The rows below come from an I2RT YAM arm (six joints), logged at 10 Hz.
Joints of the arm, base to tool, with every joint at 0 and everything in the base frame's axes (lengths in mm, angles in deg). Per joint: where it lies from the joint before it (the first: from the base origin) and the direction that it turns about. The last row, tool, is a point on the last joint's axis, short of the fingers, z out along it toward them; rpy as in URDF.
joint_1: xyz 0 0 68 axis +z
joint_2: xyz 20 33.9 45.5 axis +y
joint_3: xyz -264 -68.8 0 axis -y
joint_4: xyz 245 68.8 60 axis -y
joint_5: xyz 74 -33.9 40.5 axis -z
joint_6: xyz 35.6 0 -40.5 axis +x
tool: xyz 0 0 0 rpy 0 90 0
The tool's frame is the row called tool.
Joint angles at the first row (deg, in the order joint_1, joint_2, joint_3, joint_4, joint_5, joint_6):
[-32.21, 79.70, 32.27, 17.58, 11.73, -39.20]
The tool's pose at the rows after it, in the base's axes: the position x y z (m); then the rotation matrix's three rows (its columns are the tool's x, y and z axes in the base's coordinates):
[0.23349 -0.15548 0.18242], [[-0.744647 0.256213 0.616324], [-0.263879 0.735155 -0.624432], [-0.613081 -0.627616 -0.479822]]
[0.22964 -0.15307 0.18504], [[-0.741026 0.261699 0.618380], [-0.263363 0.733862 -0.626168], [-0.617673 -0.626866 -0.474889]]
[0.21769 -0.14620 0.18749], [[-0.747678 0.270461 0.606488], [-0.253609 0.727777 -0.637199], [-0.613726 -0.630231 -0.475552]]
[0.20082 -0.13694 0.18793], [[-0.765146 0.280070 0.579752], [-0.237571 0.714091 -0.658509], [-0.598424 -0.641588 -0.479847]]
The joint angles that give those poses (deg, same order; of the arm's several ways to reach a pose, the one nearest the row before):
[-32.21, 80.01, 33.15, 17.54, 11.53, -39.27]
[-32.21, 78.46, 32.51, 16.95, 11.55, -39.09]
[-32.21, 74.50, 30.39, 14.96, 12.47, -38.89]
[-32.21, 69.14, 27.35, 12.10, 14.37, -38.94]

